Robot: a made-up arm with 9 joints. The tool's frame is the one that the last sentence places. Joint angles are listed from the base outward.
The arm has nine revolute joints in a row. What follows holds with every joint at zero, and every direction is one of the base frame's.
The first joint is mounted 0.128 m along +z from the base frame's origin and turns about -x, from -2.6 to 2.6 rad.
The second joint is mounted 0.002 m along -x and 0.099 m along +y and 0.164 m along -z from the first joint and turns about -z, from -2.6 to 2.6 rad.
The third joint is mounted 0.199 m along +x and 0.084 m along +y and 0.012 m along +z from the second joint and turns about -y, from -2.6 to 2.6 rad.
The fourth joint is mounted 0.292 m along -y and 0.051 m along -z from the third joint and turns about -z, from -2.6 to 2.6 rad.
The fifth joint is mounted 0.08 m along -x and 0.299 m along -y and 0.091 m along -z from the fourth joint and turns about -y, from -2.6 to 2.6 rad.
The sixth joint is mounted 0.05 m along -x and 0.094 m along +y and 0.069 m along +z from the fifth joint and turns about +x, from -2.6 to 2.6 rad.
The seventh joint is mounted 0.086 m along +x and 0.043 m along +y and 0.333 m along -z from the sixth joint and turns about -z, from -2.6 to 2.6 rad.
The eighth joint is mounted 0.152 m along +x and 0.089 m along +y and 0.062 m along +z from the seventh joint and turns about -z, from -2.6 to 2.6 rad.
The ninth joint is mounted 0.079 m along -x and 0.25 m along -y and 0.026 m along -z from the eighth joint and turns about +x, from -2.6 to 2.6 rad.
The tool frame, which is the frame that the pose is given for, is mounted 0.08 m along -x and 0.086 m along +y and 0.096 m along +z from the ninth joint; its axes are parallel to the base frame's.
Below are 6 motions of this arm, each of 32 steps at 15 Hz.
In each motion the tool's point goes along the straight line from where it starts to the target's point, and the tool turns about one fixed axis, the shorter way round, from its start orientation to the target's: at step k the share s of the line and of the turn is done. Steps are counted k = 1, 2, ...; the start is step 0. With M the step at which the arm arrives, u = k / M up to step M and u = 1 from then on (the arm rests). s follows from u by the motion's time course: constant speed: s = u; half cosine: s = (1 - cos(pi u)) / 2; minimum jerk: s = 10 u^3 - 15 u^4 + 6 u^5.
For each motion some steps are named. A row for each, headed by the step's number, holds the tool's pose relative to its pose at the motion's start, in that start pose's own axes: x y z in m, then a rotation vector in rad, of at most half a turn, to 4 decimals.
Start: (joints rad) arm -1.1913 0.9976 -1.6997 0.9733 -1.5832 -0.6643 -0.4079 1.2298 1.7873
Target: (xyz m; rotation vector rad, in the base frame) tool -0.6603 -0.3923 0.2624 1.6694 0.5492 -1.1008
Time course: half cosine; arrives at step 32
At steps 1, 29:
1: 0.0018 0.0000 -0.0004 0.0024 -0.0013 0.0060
29: 0.7292 -0.0135 -0.1432 0.9905 -0.5321 2.4215

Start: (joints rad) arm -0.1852 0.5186 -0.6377 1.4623 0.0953 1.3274 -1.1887 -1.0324 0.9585
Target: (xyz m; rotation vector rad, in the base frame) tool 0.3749 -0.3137 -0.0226 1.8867 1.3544 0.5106
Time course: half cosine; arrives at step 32
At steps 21, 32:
21: 0.1810 -0.0826 -0.1180 1.1962 0.7877 -0.4687
32: 0.2460 -0.1122 -0.1604 1.6259 1.0707 -0.6371

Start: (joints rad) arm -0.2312 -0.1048 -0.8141 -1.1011 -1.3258 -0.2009 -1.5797 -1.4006 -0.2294
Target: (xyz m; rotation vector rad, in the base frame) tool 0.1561 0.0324 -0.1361 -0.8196 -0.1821 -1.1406
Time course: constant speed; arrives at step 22
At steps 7, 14, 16, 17, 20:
7: 0.0280 0.0225 0.1195 0.1584 0.1631 0.0372
14: 0.0560 0.0450 0.2389 0.3168 0.3261 0.0744
16: 0.0640 0.0514 0.2731 0.3620 0.3727 0.0850
17: 0.0680 0.0546 0.2901 0.3846 0.3960 0.0903
20: 0.0800 0.0643 0.3413 0.4525 0.4659 0.1063

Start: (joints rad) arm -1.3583 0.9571 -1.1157 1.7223 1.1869 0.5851 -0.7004 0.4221 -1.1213
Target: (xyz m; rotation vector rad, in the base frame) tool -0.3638 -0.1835 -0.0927 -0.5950 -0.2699 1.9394
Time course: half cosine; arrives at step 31
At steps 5, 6, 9, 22, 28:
5: 0.0145 -0.0125 -0.0208 -0.0723 -0.1081 0.0645
6: 0.0207 -0.0179 -0.0297 -0.1031 -0.1543 0.0920
9: 0.0447 -0.0387 -0.0643 -0.2232 -0.3338 0.1991
22: 0.1860 -0.1609 -0.2674 -0.9276 -1.3874 0.8275
28: 0.2254 -0.1950 -0.3241 -1.1243 -1.6818 1.0030

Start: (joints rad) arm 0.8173 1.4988 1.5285 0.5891 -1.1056 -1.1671 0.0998 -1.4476 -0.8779
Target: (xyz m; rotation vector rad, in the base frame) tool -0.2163 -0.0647 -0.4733 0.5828 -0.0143 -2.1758
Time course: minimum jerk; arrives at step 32
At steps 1, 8, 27, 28, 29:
1: 0.0000 0.0001 0.0003 0.0006 0.0005 -0.0002
8: -0.0169 0.0334 0.0968 0.1975 0.1816 -0.0753
27: -0.1586 0.3131 0.9077 1.8508 1.7020 -0.7058
28: -0.1609 0.3175 0.9205 1.8769 1.7261 -0.7157
29: -0.1623 0.3204 0.9289 1.8939 1.7417 -0.7222

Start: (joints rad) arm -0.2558 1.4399 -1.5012 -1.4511 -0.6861 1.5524 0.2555 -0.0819 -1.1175
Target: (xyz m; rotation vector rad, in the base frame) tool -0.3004 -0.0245 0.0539 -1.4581 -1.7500 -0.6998
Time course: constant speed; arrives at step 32
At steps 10, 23, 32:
10: -0.0247 -0.0208 -0.0095 0.4045 0.3456 -0.0781
23: -0.0568 -0.0479 -0.0218 0.9304 0.7948 -0.1796
32: -0.0790 -0.0666 -0.0303 1.2944 1.1058 -0.2499

